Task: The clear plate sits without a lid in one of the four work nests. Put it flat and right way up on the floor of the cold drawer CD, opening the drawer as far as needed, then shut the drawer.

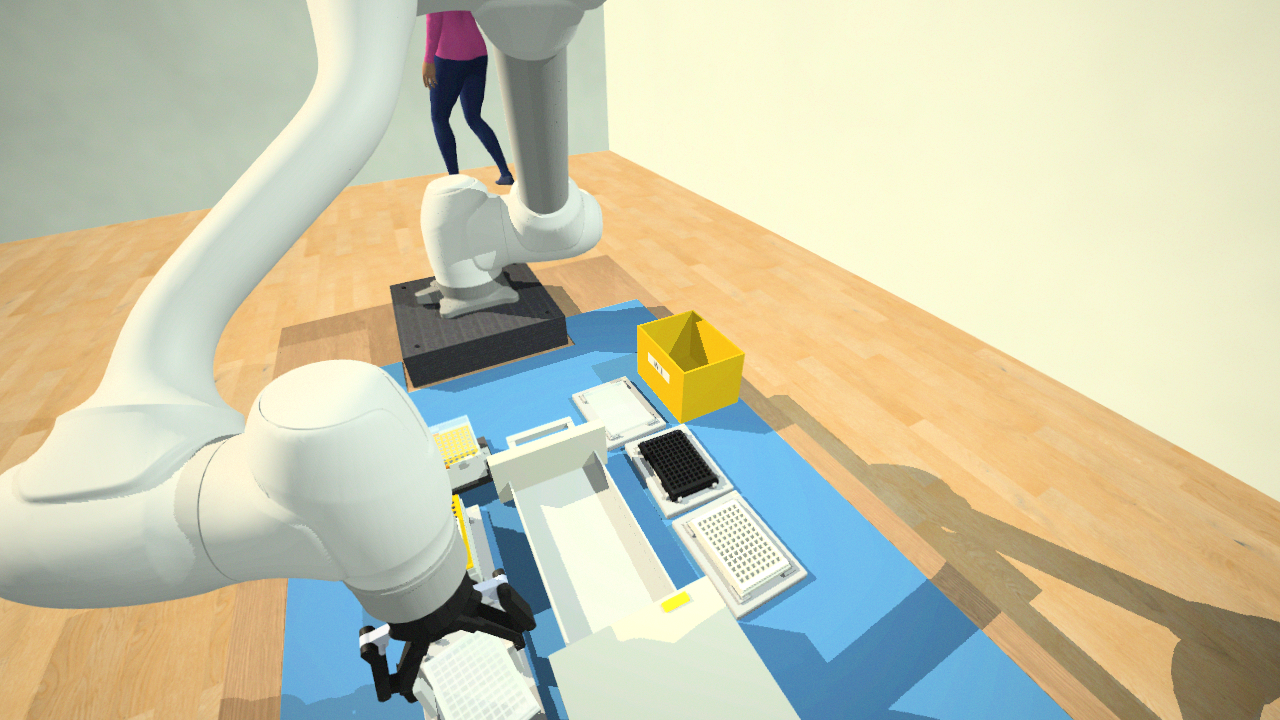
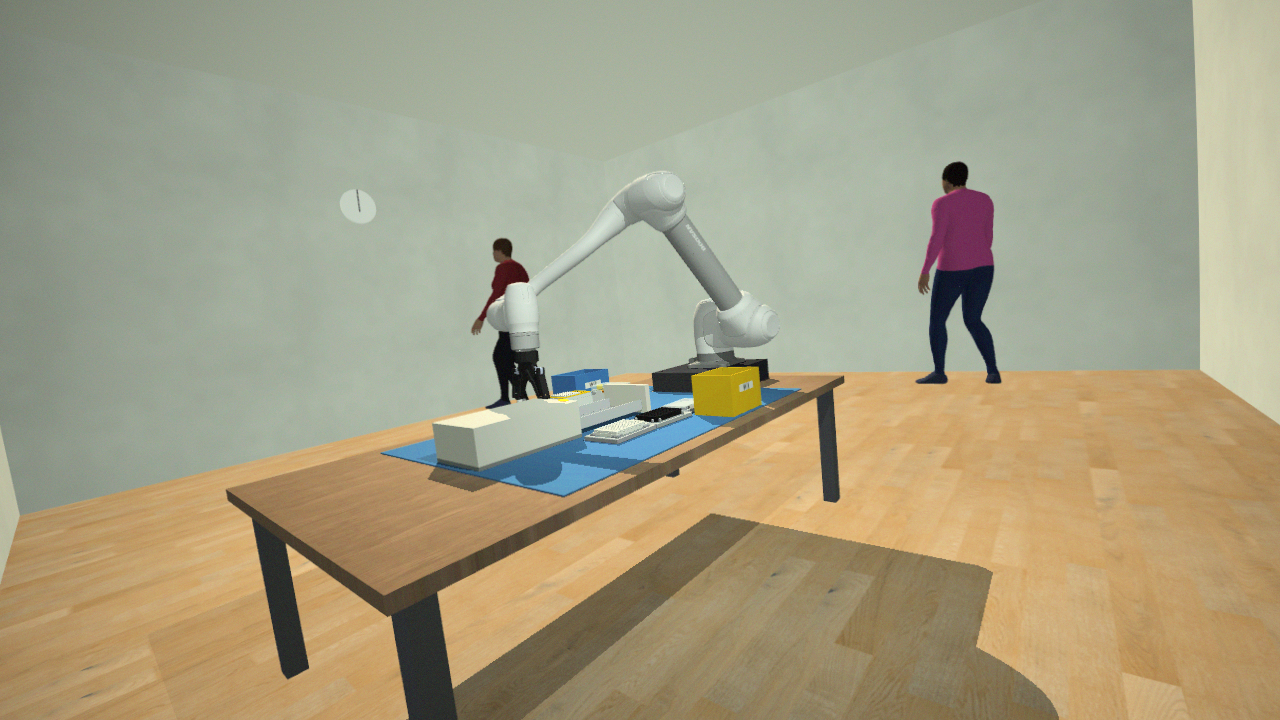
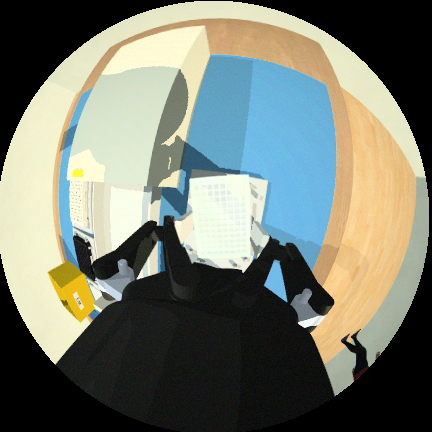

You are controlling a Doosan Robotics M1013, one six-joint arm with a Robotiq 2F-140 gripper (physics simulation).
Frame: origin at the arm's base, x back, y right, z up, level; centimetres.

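Seen in the pictures: gripper, between the fingertips: [image 1: 476, 681] [image 3: 221, 224]; arm's base, origin of its link: [image 1: 474, 293] [image 2: 716, 364].
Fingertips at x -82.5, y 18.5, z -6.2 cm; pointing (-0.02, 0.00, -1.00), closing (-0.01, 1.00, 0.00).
Note:
Offsets run from my fingertips to a thing's top centre. "spot": to the spot under its first point.
The clear plate {dx -1.0, dy -0.2, dz +2.0 cm} [image 1: 478, 677] [image 3: 221, 215] lies flat in a pale work nest {spot: dx -6.5, dy +4.9, dz -0.4 cm} [image 3: 259, 188] beside the drawer cabinet and shows no lid. My gripper [image 1: 474, 664] [image 2: 530, 395] [image 3: 221, 224] points down over it and is shut on the plate, one pad against each long side. The plate looks seated in the nest. The cold drawer [image 1: 581, 541] [image 2: 617, 404] [image 3: 129, 210] stands open out of its white cabinet [image 1: 671, 671] [image 2: 510, 434] [image 3: 125, 115], its floor showing bare. Its front panel [image 1: 554, 454] carries a handle {spot: dx +29.5, dy -18.1, dz +5.4 cm} [image 1: 539, 434]. The black fingers hide part of the nest.
Across the drawer, nests hold a white well plate {dx +0.4, dy -37.3, dz +1.1 cm} [image 1: 741, 544] and a black rack {dx +17.6, dy -37.5, dz +1.1 cm} [image 1: 678, 463]; a pale flat nest {spot: dx +34.3, dy -34.8, dz +0.4 cm} [image 1: 619, 407] lies beyond. A yellow bin {dx +35.6, dy -50.6, dz +10.4 cm} [image 1: 707, 385] [image 2: 716, 394] [image 3: 70, 295], a yellow-topped rack {dx +34.7, dy -2.4, dz +6.2 cm} [image 1: 458, 443] and a blue bin {dx +35.5, dy +14.0, dz +10.4 cm} [image 2: 580, 381] also stand there. Two people stand beyond the table.

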